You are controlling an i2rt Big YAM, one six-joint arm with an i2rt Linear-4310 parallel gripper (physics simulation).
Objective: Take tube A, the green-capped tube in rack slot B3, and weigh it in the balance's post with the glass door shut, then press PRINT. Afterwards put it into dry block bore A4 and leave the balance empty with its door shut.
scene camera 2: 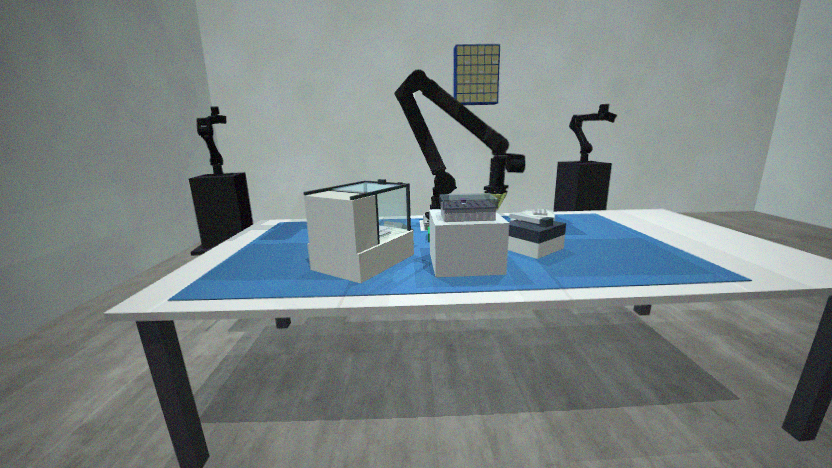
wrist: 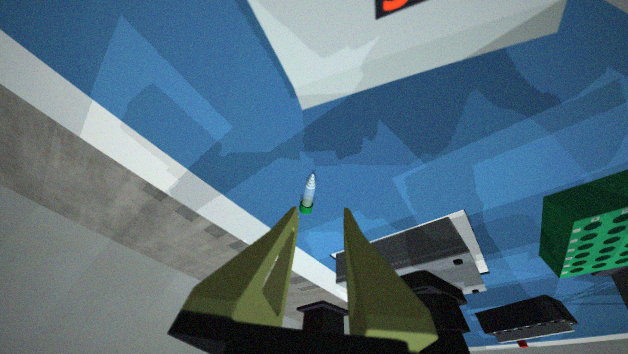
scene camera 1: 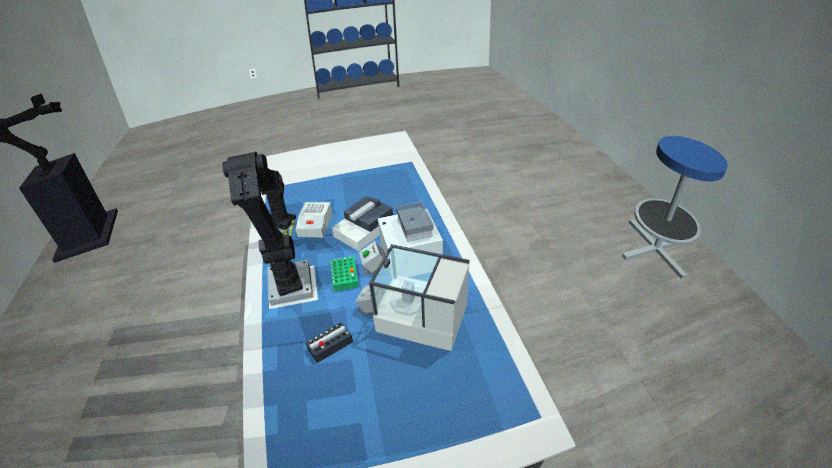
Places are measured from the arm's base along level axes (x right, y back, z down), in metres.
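Where they show: gripper, fingertip midpoint: (wrist: 320,213); arm's base, origin of the base link: (wrist: 413,289) (scene camera 1: 287,280).
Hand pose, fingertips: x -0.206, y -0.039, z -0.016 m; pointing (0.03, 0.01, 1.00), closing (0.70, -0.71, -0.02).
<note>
Things, the pixels of their top centre, and the offset from my fingertips. "spot": a spot on its surface instead. Level surfaces: height alone.
- green-capped tube, middle of its top: (wrist: 308,199) dx +0.004, dy +0.025, dz +0.034 m
- green rack, middle of its top: (wrist: 622,242) (scene camera 1: 343,270) dx +0.242, dy -0.158, dz +0.018 m
- balance, middle of its top: (scene camera 1: 405,265) (scene camera 2: 369,181) dx +0.499, dy -0.290, dz -0.175 m
- white unit with a red display, middle of its top: (scene camera 2: 532,210) (scene camera 1: 312,211) dx -0.092, dy -0.130, dz -0.022 m
- black strip rack, middle of its top: (scene camera 1: 327,336) (wrist: 533,337) dx +0.507, dy -0.027, dz +0.000 m
- mat, its level: dz +0.048 m
- small box with a green button, surface spot: (scene camera 1: 370,256) spot: dx +0.257, dy -0.256, dz -0.020 m
- white box, middle of its top: (scene camera 2: 463,192) (scene camera 1: 395,218) dx +0.251, dy -0.359, dz -0.142 m
- grey tray, middle of its top: (scene camera 2: 467,196) (scene camera 1: 412,215) dx +0.260, dy -0.416, dz -0.142 m
- dark-topped box, middle of its top: (scene camera 2: 524,214) (scene camera 1: 360,209) dx +0.031, dy -0.301, dz -0.054 m
The green-capped tube (wrist: 308,193) lies on its side on the blue mat in the wrist view, its cap toward my fingers. My gripper (scene camera 1: 286,230) (wrist: 320,213) is partly open and empty, pointing down; the tube's cap shows just beyond the left fingertip, outside the fingers. The green rack (scene camera 1: 344,273) (wrist: 595,250) stands beside the arm's base. The balance (scene camera 1: 446,285) (scene camera 2: 332,232) has glass panes and a grey post (scene camera 1: 407,287) with no tube visible in it; I cannot tell whether its door is shut. A white unit with a red display (scene camera 1: 314,220) (wrist: 425,45) stands near the gripper.
A black strip rack (scene camera 1: 329,342) (wrist: 530,320) lies on the mat (scene camera 1: 430,390). A small box with a green button (scene camera 1: 370,256) stands by the balance. A white box (scene camera 1: 427,247) (scene camera 2: 468,250) carries a grey tray (scene camera 1: 415,220). A dark-topped box (scene camera 1: 368,213) (scene camera 2: 536,232) stands farther back.
</note>
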